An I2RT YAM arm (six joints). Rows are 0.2 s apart.
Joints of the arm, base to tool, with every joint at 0 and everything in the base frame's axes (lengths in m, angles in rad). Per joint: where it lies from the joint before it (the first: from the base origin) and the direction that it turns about. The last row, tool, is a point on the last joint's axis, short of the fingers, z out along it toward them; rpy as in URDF.
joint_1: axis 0 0 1 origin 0 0 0.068
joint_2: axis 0 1 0 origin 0.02 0.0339 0.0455
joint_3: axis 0 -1 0 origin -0.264 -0.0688 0
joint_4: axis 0 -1 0 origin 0.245 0.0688 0.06
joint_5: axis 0 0 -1 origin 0.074 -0.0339 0.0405
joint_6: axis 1 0 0 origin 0.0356 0 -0.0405
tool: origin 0 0 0 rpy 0 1.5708 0
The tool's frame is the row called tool.
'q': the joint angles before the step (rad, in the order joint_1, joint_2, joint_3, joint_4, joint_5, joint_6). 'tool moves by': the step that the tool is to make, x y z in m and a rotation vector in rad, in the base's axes. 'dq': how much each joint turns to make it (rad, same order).
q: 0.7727, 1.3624, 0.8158, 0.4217, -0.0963, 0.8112
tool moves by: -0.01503, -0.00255, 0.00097, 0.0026, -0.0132, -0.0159
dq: 0.0347, -0.0526, -0.0401, -0.0015, 0.0511, -0.0015
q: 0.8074, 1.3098, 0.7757, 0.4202, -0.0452, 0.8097
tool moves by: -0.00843, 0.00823, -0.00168, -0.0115, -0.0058, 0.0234
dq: 0.0412, 0.0034, -0.0023, 0.0008, 0.0191, -0.0099
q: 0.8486, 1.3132, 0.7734, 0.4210, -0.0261, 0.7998
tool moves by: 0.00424, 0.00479, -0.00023, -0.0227, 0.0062, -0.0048
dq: 0.0007, 0.0256, 0.0275, -0.0232, 0.0068, -0.0095
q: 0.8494, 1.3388, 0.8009, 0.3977, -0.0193, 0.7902
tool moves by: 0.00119, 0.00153, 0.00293, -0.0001, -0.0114, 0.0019
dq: 0.0003, 0.0049, 0.0126, -0.0004, -0.0004, -0.0088
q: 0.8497, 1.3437, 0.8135, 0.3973, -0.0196, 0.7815
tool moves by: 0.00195, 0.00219, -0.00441, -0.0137, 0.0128, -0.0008
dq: 0.0000, 0.0164, 0.0027, -0.0050, 0.0007, 0.0007
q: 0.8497, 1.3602, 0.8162, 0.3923, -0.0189, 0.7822
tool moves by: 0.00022, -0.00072, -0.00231, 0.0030, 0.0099, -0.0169
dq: -0.0004, 0.0011, -0.0069, 0.0038, 0.0149, 0.0118
